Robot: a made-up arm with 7 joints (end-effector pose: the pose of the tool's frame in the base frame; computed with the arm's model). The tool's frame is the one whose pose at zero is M. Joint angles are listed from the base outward.
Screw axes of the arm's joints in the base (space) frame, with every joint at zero. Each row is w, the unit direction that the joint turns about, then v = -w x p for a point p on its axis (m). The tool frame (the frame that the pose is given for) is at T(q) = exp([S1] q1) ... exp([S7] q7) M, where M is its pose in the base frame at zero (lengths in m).
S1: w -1 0 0 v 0 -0.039 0
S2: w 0 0 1 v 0.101 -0.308 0
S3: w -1 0 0 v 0 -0.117 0.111
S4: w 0 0 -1 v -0.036 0.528 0
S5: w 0 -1 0 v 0.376 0 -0.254
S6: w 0 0 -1 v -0.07 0.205 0
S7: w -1 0 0 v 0 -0.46 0.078
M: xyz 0.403 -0.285 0.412 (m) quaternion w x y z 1 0 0 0
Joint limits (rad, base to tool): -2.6..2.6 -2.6..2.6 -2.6..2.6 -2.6..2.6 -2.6..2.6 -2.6..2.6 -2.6..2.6
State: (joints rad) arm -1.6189 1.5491 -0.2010 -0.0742 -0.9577 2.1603 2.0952
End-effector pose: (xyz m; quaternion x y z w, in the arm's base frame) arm 0.6881 -0.5596 0.3917 -0.6484 0.1994 -0.0021 0.7347
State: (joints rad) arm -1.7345 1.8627 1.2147 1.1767 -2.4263 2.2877 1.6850
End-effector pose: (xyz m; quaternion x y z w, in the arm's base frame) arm 0.3046 -0.3783 0.2601 -0.5791 0.7007 0.0703 0.4108
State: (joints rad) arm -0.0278 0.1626 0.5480 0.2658 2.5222 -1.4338 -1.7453
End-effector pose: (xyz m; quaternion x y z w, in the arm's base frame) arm 0.5249 0.4877 0.3814 -0.4299 -0.1512 0.6878 0.5651
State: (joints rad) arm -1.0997 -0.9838 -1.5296 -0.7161 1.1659 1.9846 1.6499
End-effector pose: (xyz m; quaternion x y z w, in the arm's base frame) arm -0.0995 0.5724 -0.1119 0.8693 0.3985 -0.2602 0.1331
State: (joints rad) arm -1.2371 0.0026 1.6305 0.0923 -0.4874 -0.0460 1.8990
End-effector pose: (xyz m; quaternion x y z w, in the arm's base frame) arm 0.5993 0.2244 0.6923 -0.8774 0.1901 0.1473 0.4150
